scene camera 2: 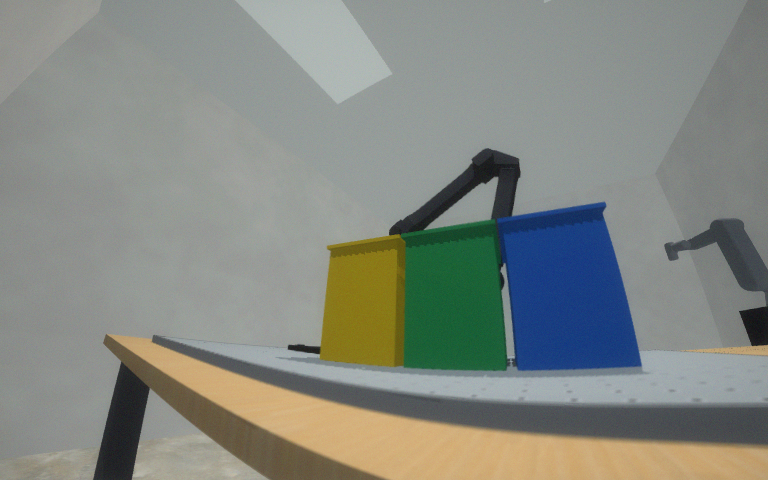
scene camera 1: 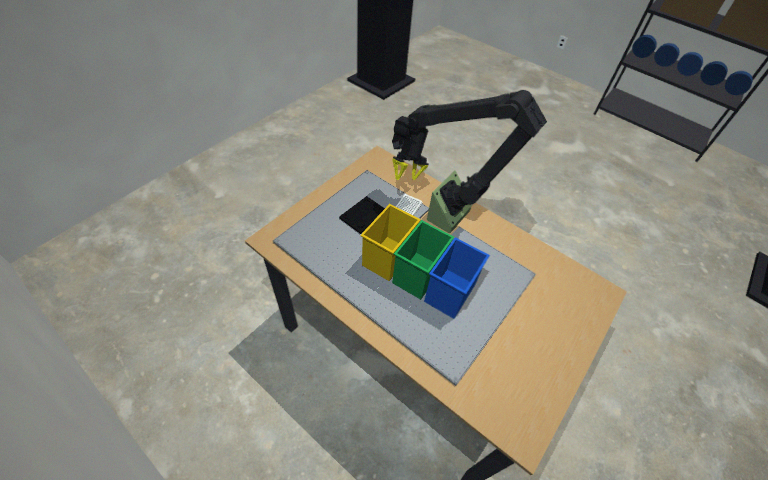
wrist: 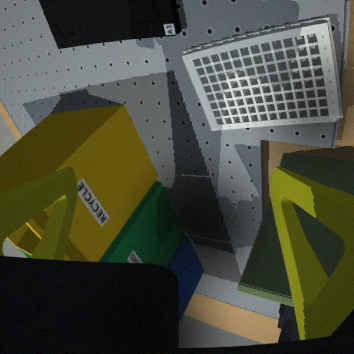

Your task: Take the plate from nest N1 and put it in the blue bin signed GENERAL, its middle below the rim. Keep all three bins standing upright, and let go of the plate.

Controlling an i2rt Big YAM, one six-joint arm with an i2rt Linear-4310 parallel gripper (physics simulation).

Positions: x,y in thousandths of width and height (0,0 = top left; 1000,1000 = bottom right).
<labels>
yellow bin: scene camera 2 475,655; scene camera 1 498,497; wrist 321,484
green bin: scene camera 2 592,668; scene camera 1 541,539; wrist 431,657
blue bin: scene camera 2 742,645; scene camera 1 589,582; wrist 521,742
</labels>
